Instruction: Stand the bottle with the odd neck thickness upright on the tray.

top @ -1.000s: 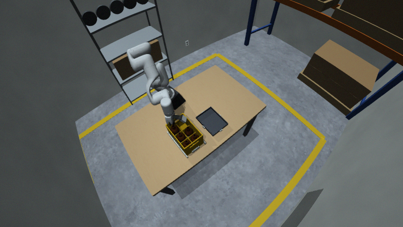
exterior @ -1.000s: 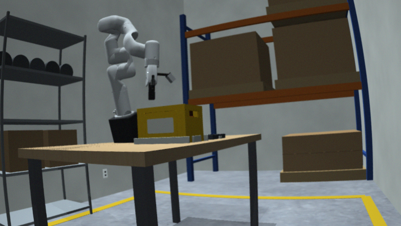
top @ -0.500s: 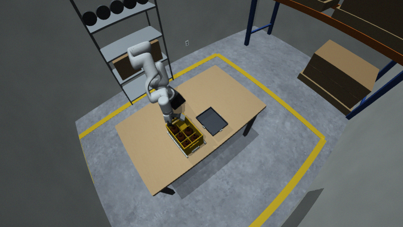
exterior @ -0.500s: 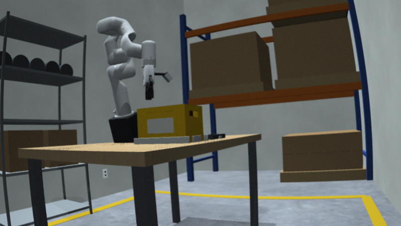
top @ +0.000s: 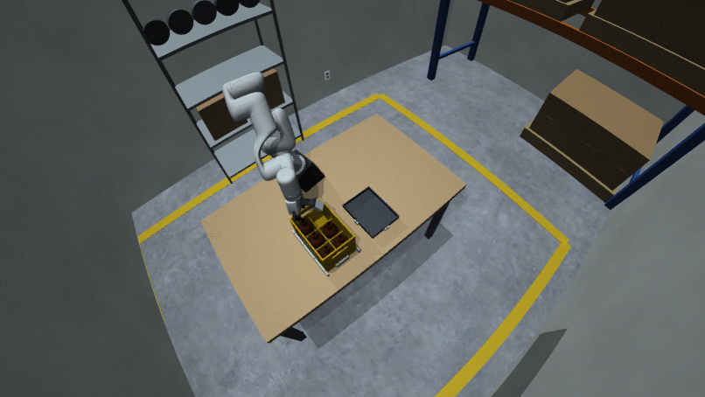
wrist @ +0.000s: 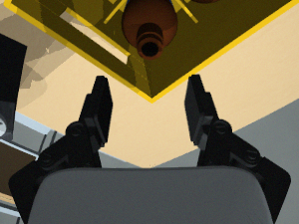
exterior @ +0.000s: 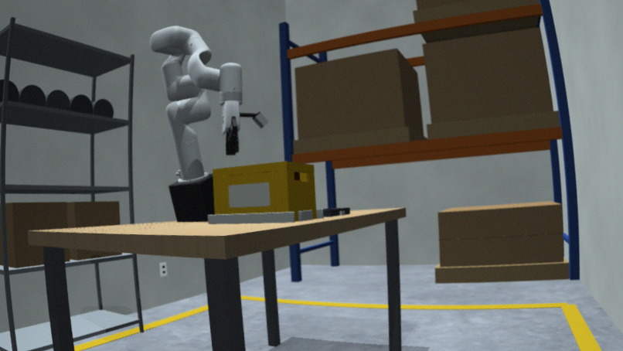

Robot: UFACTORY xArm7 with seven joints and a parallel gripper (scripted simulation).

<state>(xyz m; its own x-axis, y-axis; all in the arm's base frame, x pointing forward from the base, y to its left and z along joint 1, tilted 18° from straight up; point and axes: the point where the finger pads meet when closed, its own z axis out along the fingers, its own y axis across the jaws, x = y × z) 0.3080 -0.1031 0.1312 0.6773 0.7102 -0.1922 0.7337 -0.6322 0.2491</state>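
My hand is 9 cm short of the crate, 5 cm to the right of it and 16 cm above it. The rest, counted from my hand: tray (9 cm ahead, 34 cm to the left, 23 cm below); bottle (18 cm ahead, 9 cm to the left, 15 cm below).
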